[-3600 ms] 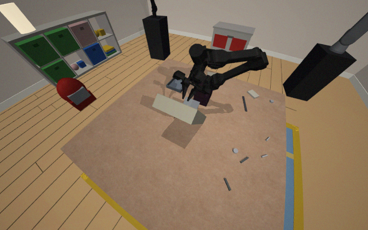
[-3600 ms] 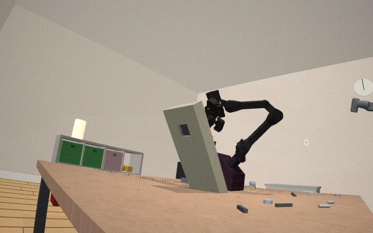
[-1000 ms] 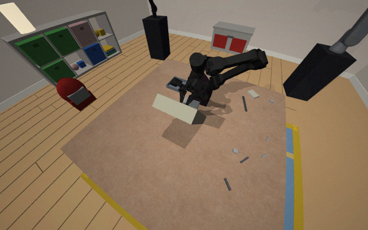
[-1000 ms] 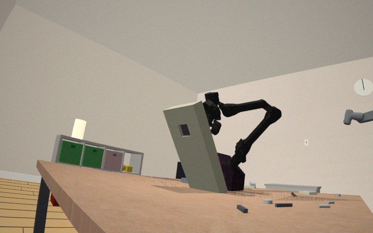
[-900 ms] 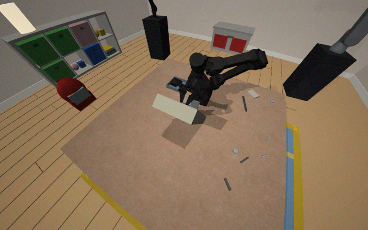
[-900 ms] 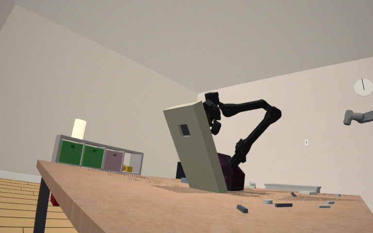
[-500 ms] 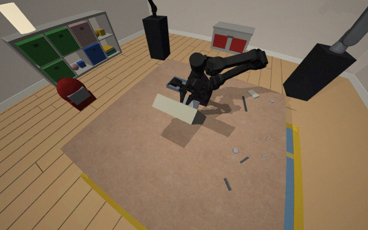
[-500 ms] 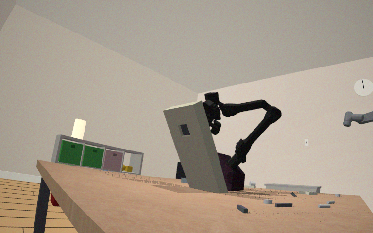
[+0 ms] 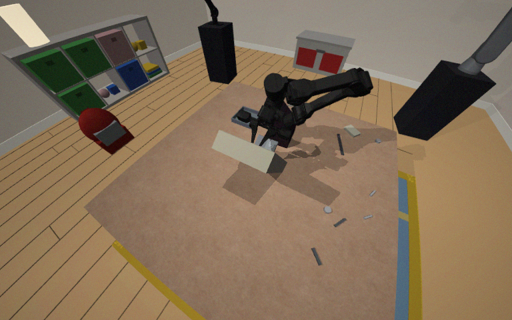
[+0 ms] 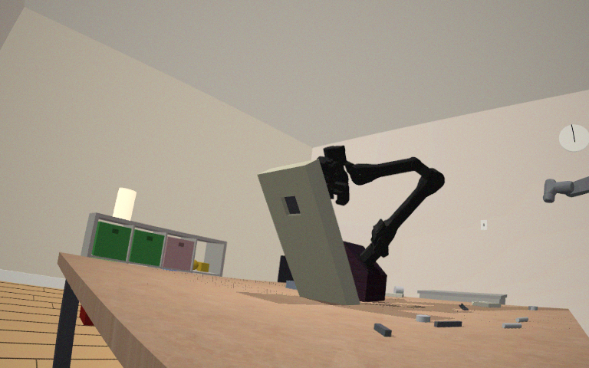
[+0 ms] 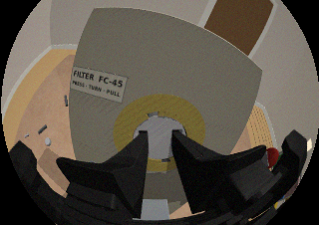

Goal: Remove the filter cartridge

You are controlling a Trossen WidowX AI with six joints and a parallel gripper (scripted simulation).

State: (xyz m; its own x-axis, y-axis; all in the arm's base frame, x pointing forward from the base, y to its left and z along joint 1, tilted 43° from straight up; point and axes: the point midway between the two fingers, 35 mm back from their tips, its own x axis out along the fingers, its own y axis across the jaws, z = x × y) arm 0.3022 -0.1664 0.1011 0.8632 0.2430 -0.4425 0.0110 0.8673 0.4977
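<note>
Right now the round filter cartridge is 10 mm ahead of my gripper tip and 10 mm below it. Round my gripper tip: tray 450 mm behind, 210 mm to the right, 270 mm below.
</note>
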